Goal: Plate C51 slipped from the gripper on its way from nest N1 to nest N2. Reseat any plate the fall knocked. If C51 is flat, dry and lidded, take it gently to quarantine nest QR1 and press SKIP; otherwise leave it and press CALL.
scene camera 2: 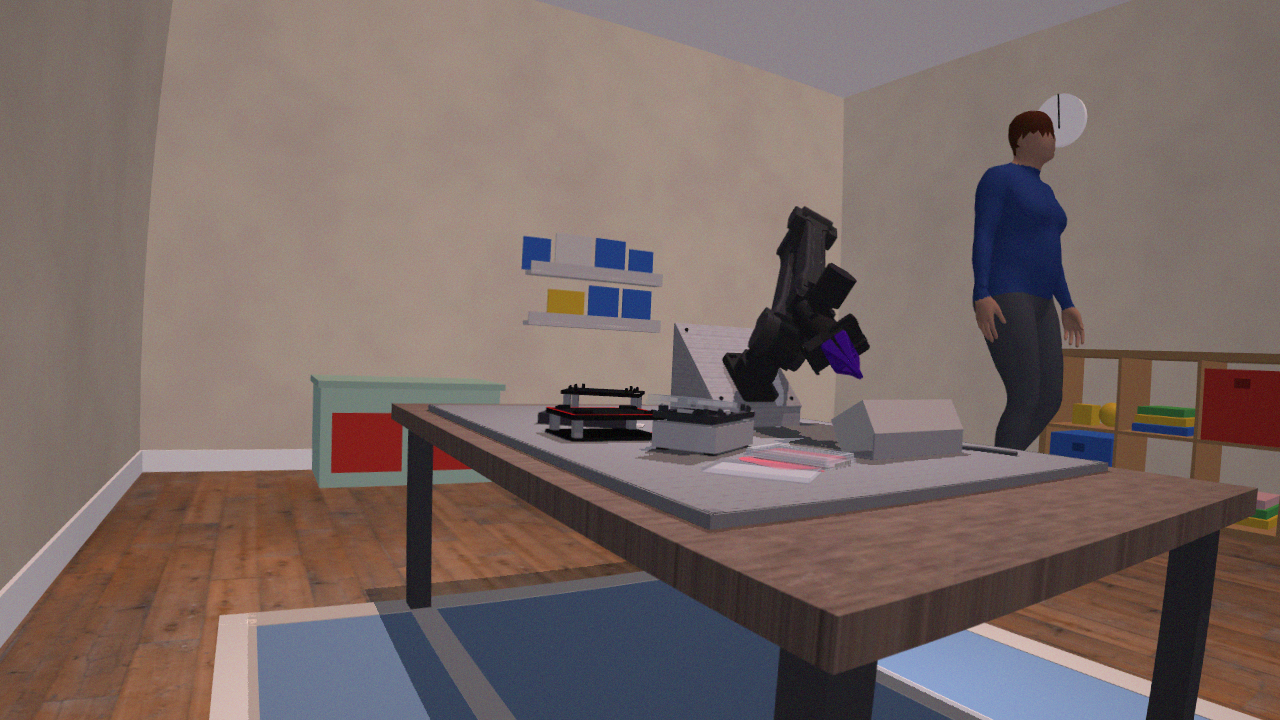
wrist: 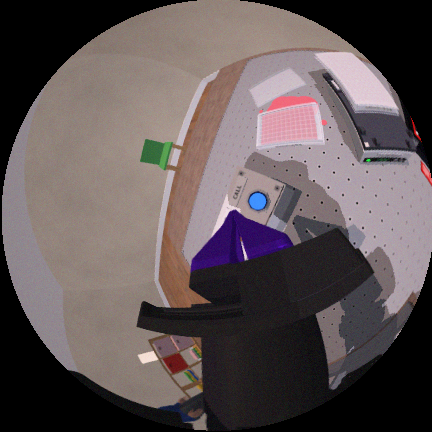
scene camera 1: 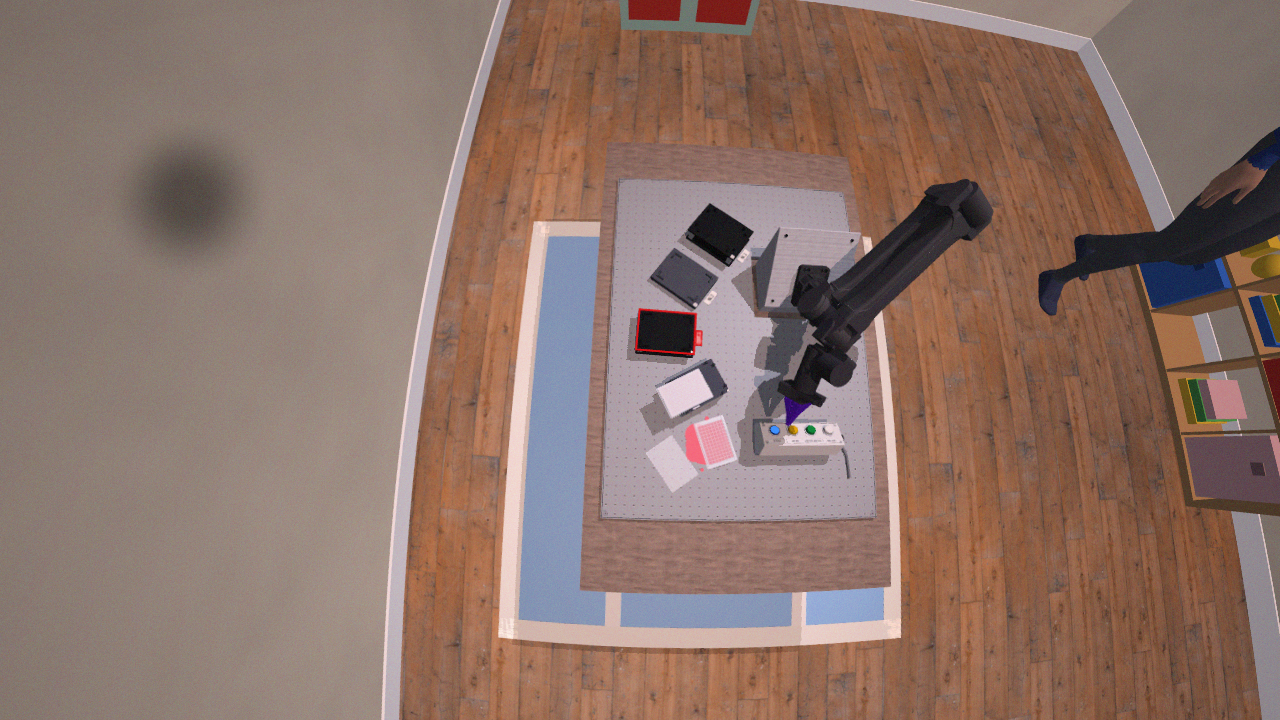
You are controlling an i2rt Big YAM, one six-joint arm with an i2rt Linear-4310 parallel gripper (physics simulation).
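Seen in the pictures: gripper, fingertip midpoint: point(scene camera 2: 860, 375) point(wrist: 233, 214) point(scene camera 1: 787, 425); arm's base, origin of the base link: point(scene camera 2: 748, 379) point(scene camera 1: 809, 285).
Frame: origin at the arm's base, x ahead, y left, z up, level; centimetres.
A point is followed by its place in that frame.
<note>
My gripper point(scene camera 1: 789, 422) @(x 10.0, y 38.8, z 2.6 cm) point(scene camera 2: 859, 375) @(x 10.0, y 38.8, z 2.6 cm) point(wrist: 233, 214) @(x 10.0, y 38.8, z 2.6 cm) is shut and empty, its purple fingertips over the button box point(scene camera 1: 799, 449) @(x 5.0, y 45.0, z -2.5 cm) point(scene camera 2: 913, 432) @(x 6.3, y 46.6, z -5.4 cm). In the wrist view the blue button point(scene camera 1: 774, 429) @(x 11.7, y 39.8, z -2.4 cm) point(wrist: 257, 201) @(x 11.5, y 39.8, z -2.4 cm) shows uncovered beside the CALL label; my fingers hide the SKIP label. The gridded pink plate point(scene camera 1: 716, 441) @(x 26.1, y 42.9, z -7.7 cm) point(wrist: 290, 126) @(x 25.5, y 41.8, z -7.7 cm) lies on the pegboard without its lid. A pink spill point(scene camera 1: 693, 442) @(x 32.2, y 43.2, z -8.9 cm) point(wrist: 295, 102) @(x 30.6, y 42.0, z -7.6 cm) spreads beside it. The clear lid point(scene camera 1: 671, 462) @(x 38.2, y 48.7, z -8.9 cm) point(scene camera 2: 760, 471) @(x 38.2, y 48.7, z -8.8 cm) point(wrist: 277, 87) @(x 37.1, y 48.0, z -8.8 cm) lies apart. A white-topped plate point(scene camera 1: 684, 392) @(x 35.6, y 30.5, z -1.5 cm) point(wrist: 357, 80) rests on a grey nest point(scene camera 2: 702, 435) @(x 36.7, y 34.7, z -6.3 cm) point(wrist: 385, 128).
A red-edged nest point(scene camera 1: 666, 331) @(x 40.1, y 13.2, z -5.0 cm), a dark grey nest point(scene camera 1: 683, 277) @(x 34.9, y -4.2, z -7.0 cm) and a black nest point(scene camera 1: 719, 234) @(x 24.3, y -17.2, z -3.9 cm) stand along the pegboard. An angled metal plate point(scene camera 1: 801, 255) @(x 4.3, y -5.9, z 6.1 cm) stands by the arm's base. A cable runs from the button box. A person point(scene camera 1: 1163, 243) point(scene camera 2: 1020, 237) stands beyond the table.
</note>
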